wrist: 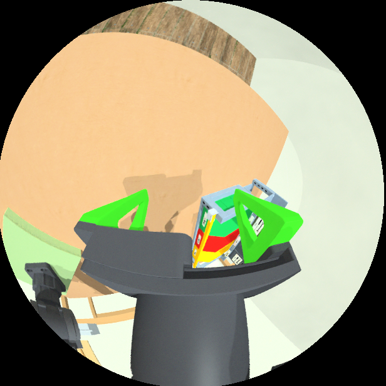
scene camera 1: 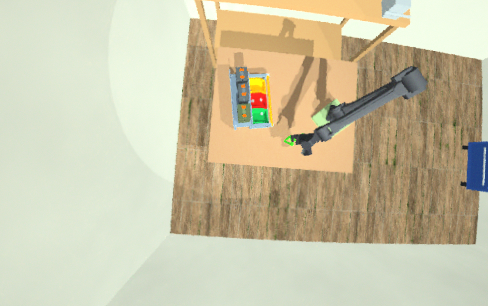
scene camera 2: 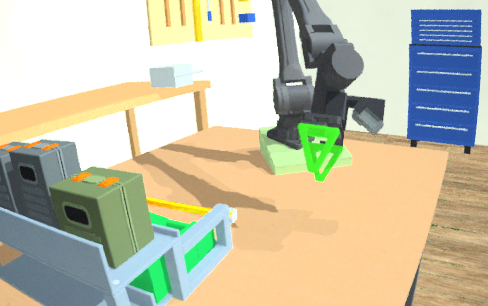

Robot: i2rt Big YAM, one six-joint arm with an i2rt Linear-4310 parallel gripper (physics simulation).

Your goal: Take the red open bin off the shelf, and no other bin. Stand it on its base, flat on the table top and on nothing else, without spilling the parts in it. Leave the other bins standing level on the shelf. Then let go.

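Seen in the pictures: gripper, fingertip midpoint: [scene camera 1: 288,140] [scene camera 2: 316,177]; arm's base at its link origin: [scene camera 1: 333,114] [scene camera 2: 290,137].
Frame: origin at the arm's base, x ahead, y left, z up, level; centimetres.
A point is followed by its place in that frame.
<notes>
The red bin [scene camera 1: 258,100] @(y 4.5, x 57.4, z -4.7 cm) [wrist: 215,243] stands on the grey-blue shelf [scene camera 1: 235,102] @(y 14.3, x 72.8, z 4.5 cm) [scene camera 2: 177,270] @(y 27.4, x 58.4, z -0.1 cm) [wrist: 222,193], in the middle between a yellow bin [scene camera 1: 257,84] @(y -7.5, x 61.5, z -4.7 cm) and a green bin [scene camera 1: 260,116] @(y 16.0, x 52.7, z -4.8 cm) [scene camera 2: 201,249] @(y 21.5, x 50.0, z -3.3 cm) [wrist: 226,226]. The red bin does not show in scene camera 2. Small light parts show in the red bin in scene camera 1. My gripper [scene camera 1: 289,140] @(y 29.7, x 29.7, z 4.7 cm) [scene camera 2: 320,150] [wrist: 190,193] is open and empty, with bright green fingers. It is above the table, to the right of the shelf in scene camera 1 and apart from it. In the wrist view its right finger hides part of the shelf.
A yellow bar [scene camera 1: 271,102] @(y 5.8, x 48.8, z 0.9 cm) [scene camera 2: 177,205] @(y 11.8, x 47.4, z 0.8 cm) [wrist: 204,237] runs along the shelf's front. An olive case [scene camera 1: 243,113] @(y 23.1, x 64.9, z 14.1 cm) [scene camera 2: 102,215] @(y 27.6, x 66.8, z 11.8 cm) and grey cases [scene camera 1: 242,90] @(y 10.7, x 69.0, z 17.7 cm) [scene camera 2: 42,175] @(y 15.3, x 70.1, z 14.7 cm) stand on top. The arm's pale green base block [scene camera 1: 321,118] @(y 5.1, x 7.4, z -2.0 cm) [scene camera 2: 280,162] @(y 5.8, x 11.7, z -2.8 cm) [wrist: 30,240] stands on the table [scene camera 1: 280,160] @(y 44.4, x 28.7, z -5.7 cm) [scene camera 2: 375,200] @(y 33.7, x 12.7, z -5.7 cm) [wrist: 125,110].
</notes>
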